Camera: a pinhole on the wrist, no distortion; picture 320 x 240 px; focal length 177.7 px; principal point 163.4 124.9 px. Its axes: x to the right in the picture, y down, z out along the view. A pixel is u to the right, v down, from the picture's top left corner.
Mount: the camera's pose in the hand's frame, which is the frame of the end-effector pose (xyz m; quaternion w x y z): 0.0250 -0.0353 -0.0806 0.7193 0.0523 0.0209 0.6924
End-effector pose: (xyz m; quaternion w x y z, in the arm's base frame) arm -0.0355 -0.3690 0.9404 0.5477 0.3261 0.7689 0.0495
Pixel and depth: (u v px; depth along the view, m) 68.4 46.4 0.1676
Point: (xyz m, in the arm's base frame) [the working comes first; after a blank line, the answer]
In the camera's frame: -0.0896 -0.0740 0.1676

-0.0519 -0.4333 0.7616
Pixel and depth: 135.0 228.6 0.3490
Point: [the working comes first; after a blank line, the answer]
In the camera's frame: -0.0558 0.2037 0.3490

0.1961 -0.6072 0.9011
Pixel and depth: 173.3 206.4 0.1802
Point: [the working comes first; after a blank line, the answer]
In the camera's frame: 0.0100 0.0826 0.1802

0.0520 -0.4445 0.9156
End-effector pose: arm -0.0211 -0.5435 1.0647 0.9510 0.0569 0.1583 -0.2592
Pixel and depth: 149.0 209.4 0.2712
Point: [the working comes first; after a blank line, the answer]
In the camera's frame: -0.0220 0.1290 0.2712

-0.0619 -0.6016 1.2782
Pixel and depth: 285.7 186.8 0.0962
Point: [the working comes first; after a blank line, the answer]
In the camera's frame: 0.0662 0.0335 0.0962

0.0022 -0.5259 1.0841
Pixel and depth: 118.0 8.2 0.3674
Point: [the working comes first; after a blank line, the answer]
In the camera's frame: -0.0939 -0.2413 0.3674

0.2128 -0.8668 1.2028
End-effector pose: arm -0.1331 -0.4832 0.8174 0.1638 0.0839 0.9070 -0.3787
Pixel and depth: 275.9 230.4 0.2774
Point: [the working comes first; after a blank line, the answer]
In the camera's frame: 0.1756 0.1647 0.2774

0.0512 -0.5500 0.6220
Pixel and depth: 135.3 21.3 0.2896
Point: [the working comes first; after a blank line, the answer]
In the camera's frame: -0.0458 -0.1688 0.2896

-0.3227 -0.6813 0.6803
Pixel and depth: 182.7 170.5 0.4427
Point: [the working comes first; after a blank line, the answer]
In the camera's frame: 0.0481 0.1136 0.4427

-0.0091 -0.7536 0.5884
